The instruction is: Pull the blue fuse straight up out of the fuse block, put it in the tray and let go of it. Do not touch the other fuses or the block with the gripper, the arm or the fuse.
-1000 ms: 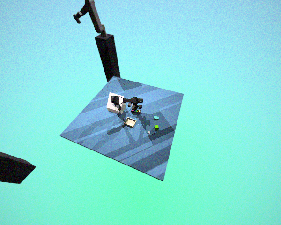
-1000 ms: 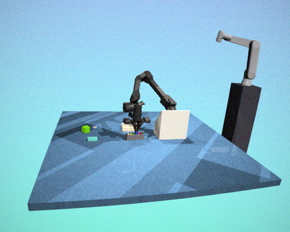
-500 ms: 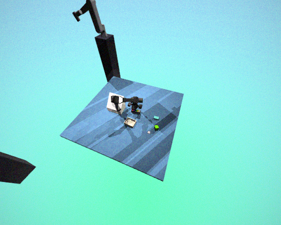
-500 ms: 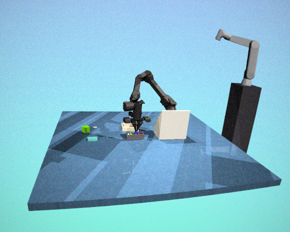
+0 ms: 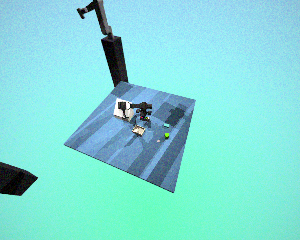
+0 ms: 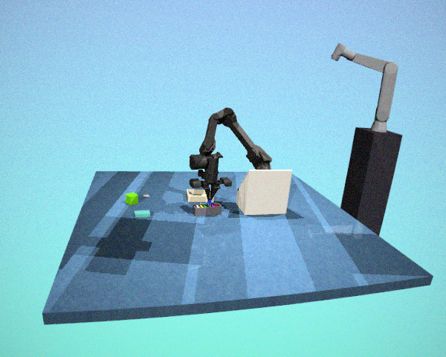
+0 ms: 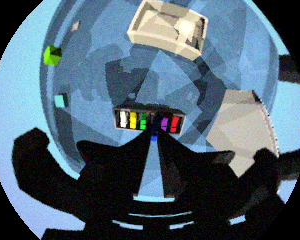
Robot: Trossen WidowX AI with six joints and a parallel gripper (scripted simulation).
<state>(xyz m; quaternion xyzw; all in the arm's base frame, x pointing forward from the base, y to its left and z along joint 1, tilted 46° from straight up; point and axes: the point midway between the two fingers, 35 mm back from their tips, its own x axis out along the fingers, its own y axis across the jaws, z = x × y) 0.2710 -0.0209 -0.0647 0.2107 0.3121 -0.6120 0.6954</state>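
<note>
My gripper tip is now 19 cm to the left of the beige tray, 6 cm above it and 2 cm short of it. The rest, counted from my gripper tip: cyan block (30 cm ahead, 6 cm below, 2 cm to the left); then green cube (36 cm ahead, 12 cm to the right, 4 cm below).
</note>
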